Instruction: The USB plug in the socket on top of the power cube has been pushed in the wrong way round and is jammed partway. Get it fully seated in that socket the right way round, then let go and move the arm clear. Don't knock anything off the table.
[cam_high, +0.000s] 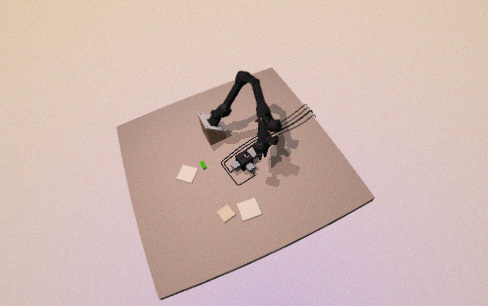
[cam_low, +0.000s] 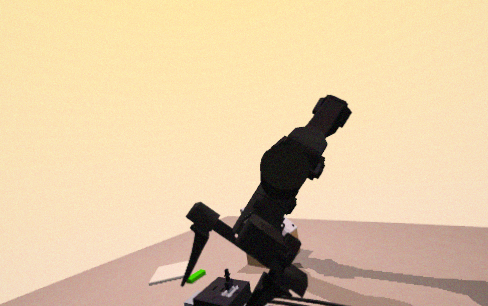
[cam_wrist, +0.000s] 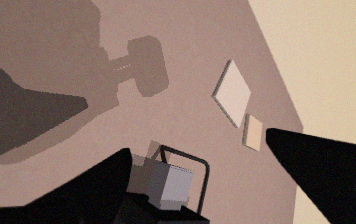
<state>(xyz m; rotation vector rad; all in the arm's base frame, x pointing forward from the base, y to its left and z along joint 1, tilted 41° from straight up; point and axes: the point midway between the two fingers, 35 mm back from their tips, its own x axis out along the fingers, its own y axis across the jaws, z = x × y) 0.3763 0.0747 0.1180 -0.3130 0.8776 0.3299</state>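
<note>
Right now the dark USB plug is 100 mm behind my gripper tip, 50 mm to the right of it and 30 mm below it. Also, from my gripper tip: small green piece: 290 mm to the right, 230 mm behind, 110 mm below.
</note>
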